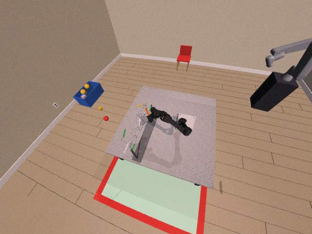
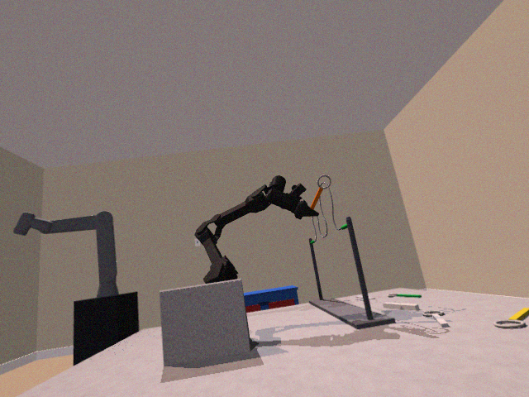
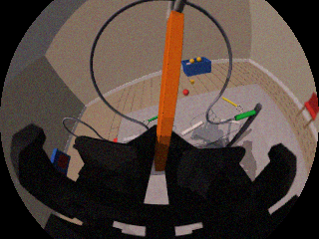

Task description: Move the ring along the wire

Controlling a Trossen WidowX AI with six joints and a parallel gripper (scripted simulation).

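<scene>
Now: the orange-handled ring 1 cm ahead of my gripper tip, 3 cm to the right of it and 8 cm above it.
</scene>
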